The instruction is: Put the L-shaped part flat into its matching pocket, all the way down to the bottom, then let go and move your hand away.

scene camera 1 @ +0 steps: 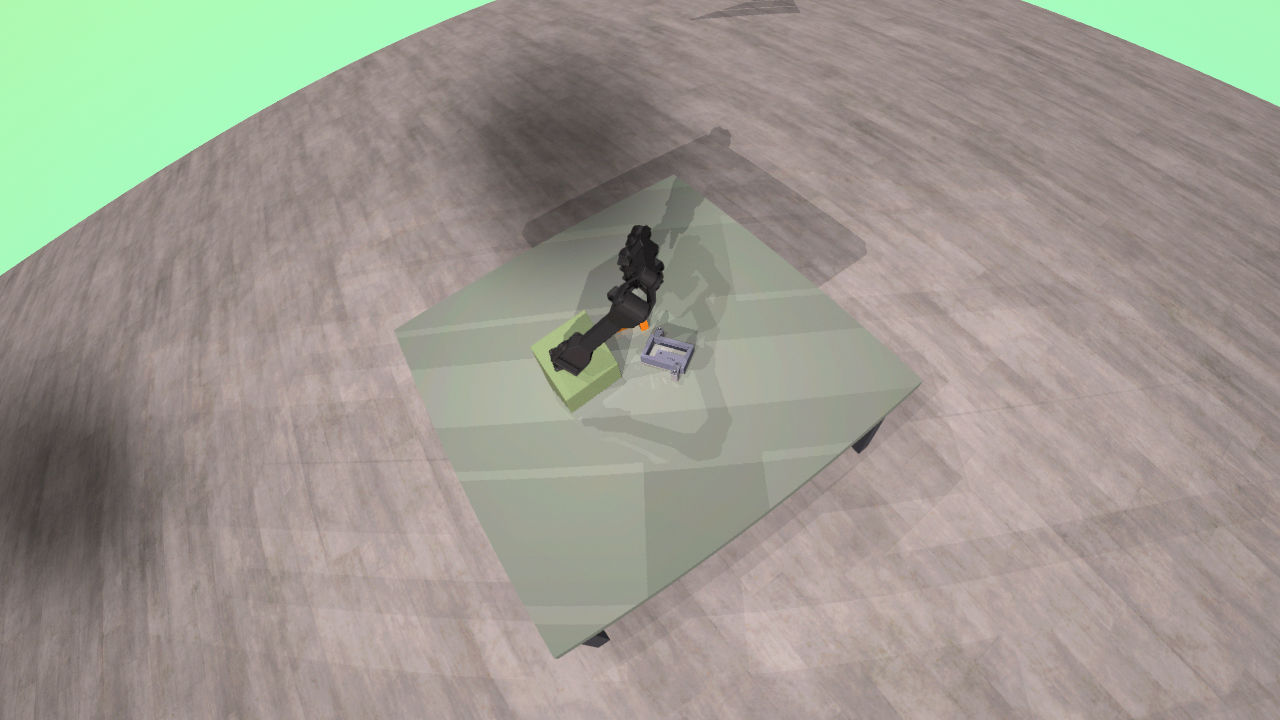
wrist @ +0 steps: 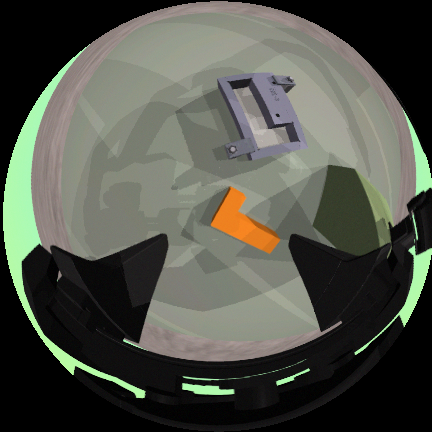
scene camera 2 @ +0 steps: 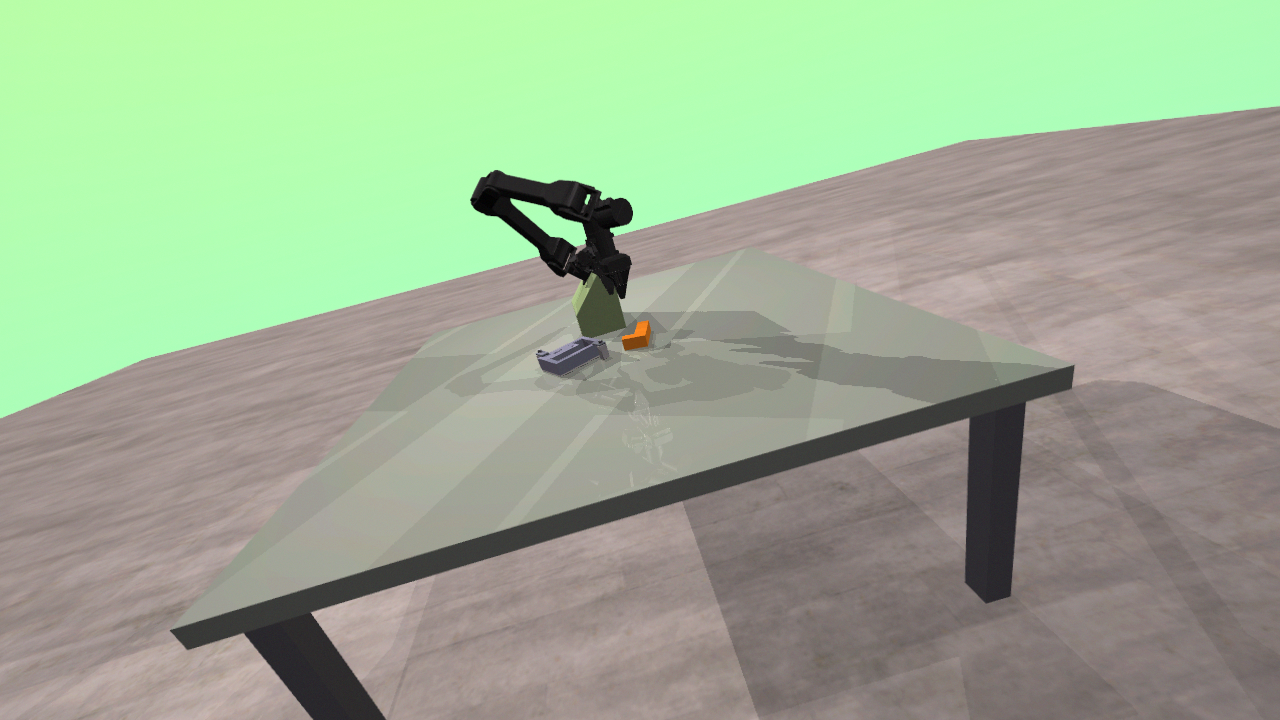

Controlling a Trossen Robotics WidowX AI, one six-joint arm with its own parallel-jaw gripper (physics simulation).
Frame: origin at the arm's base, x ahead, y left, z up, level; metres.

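Seen in the pictures: gripper, fingertip midpoint: (wrist: 231,241) (scene camera 2: 617,296); arm's base, origin of the base link: (scene camera 1: 562,357) (wrist: 393,242) (scene camera 2: 588,272).
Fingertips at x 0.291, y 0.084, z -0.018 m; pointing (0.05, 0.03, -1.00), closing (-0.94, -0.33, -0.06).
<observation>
Offsets run from my fingertips to a thing's top centre. Level surfaces: height alone.
The orange L-shaped part {dx -0.048, dy +0.021, dz -0.108 m} (scene camera 1: 643,325) (scene camera 2: 637,336) (wrist: 240,222) lies flat on the table, apart from the fixture; in scene camera 1 the arm hides much of it. The grey-purple fixture {dx +0.001, dy -0.147, dz -0.090 m} (scene camera 1: 666,365) (scene camera 2: 573,360) (wrist: 275,100) lies beside it on the table, with an L-shaped pocket that holds no part. It has two small tabs with bolts on opposite sides. My gripper (wrist: 231,241) is open and empty. It hangs above the table over the orange part, which shows between and beyond the spread fingertips in the wrist view. In scene camera 1 the fingertips are hidden.
The green block (scene camera 1: 590,386) (scene camera 2: 598,308) (wrist: 347,212) bears the arm's base and stands close to the orange part and the fixture. The grey-green table {dz -0.138 m} (scene camera 1: 554,537) (scene camera 2: 447,465) reaches out around them. Arm shadows and reflections lie across its top.
</observation>
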